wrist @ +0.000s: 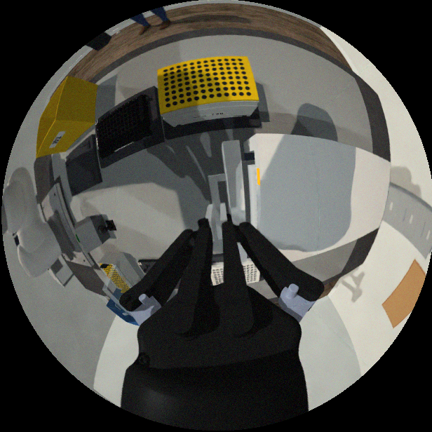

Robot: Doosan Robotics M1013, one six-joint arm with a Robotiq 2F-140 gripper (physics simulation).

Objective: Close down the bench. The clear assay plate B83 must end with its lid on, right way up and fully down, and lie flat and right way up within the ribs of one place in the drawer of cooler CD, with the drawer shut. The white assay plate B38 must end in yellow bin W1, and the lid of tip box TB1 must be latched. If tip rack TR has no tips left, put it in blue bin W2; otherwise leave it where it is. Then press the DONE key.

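Observation:
My gripper (pixel 217 210) is shut on the handle (pixel 216 187) of the cooler drawer. The grey drawer front (pixel 232 172) stands close to the body of the cooler (pixel 305 195), with a narrow gap between them. In this gap a strip of a pale plate (pixel 253 200) shows in the drawer; the rest is hidden under the cooler's top. Its lid and marking cannot be made out. A yellow bin (pixel 67 117) stands at the upper left. Part of a blue bin (pixel 119 311) shows at the lower left.
A yellow-topped rack with many holes (pixel 207 82) stands beyond the drawer, beside a black rack (pixel 125 125). A grey device with a black knob (pixel 92 233) is at the left. A smaller yellow rack (pixel 116 277) is at the lower left. A white perforated rack (pixel 251 270) is partly hidden behind the fingers.

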